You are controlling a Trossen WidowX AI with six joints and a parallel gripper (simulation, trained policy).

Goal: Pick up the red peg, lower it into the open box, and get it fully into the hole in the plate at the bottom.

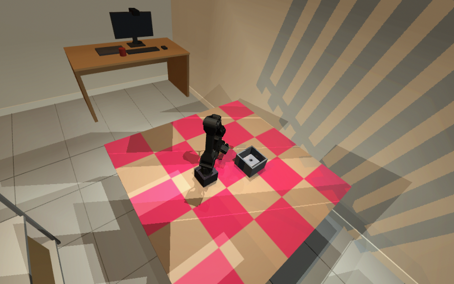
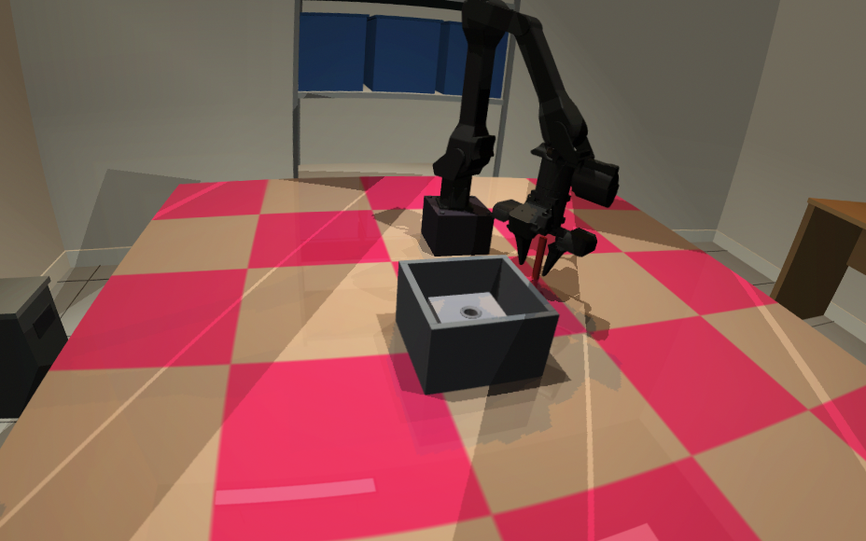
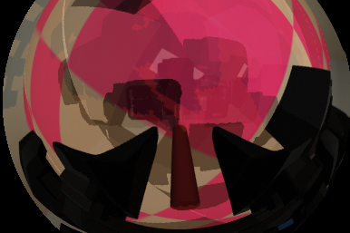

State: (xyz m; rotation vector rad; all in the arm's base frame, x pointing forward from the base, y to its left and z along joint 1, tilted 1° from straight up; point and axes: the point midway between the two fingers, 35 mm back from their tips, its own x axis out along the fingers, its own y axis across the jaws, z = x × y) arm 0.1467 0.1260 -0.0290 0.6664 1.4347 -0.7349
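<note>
My gripper tip is 19 cm short of the grey plate, 16 cm to the left of it and 3 cm below it. Round my gripper tip: dark box 19 cm ahead, 16 cm to the right, 1 cm above; red peg 2 cm above, 1 cm to the left.
</note>
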